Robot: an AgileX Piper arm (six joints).
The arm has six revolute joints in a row. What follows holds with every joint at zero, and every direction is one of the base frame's.
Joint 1 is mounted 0.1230 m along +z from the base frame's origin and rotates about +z.
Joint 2 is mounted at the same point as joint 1 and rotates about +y.
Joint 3 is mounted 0.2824 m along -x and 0.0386 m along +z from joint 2 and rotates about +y.
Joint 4 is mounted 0.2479 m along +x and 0.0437 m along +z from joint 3 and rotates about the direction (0.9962, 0, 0.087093).
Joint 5 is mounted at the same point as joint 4 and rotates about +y.
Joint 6 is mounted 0.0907 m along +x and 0.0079 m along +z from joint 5 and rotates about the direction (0.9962, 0, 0.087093).
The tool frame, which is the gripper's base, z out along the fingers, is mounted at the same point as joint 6; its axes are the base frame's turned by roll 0.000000, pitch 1.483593 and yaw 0.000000 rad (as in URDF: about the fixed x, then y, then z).
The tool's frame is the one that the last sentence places.
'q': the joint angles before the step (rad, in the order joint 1, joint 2, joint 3, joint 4, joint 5, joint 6). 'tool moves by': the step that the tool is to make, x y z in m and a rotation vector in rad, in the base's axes. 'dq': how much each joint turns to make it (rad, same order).
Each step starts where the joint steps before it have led.
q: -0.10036, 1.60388, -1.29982, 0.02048, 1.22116, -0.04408
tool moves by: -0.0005, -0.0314, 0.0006, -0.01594, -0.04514, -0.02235
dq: -0.10088, -0.00014, 0.00035, 0.00394, -0.04558, -0.08135
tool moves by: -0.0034, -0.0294, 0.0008, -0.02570, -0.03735, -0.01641
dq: -0.09293, 0.00027, -0.00060, 0.00005, -0.04046, -0.07904
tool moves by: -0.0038, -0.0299, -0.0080, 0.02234, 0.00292, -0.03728
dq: -0.10127, 0.02937, -0.00392, 0.03688, -0.01227, -0.07462
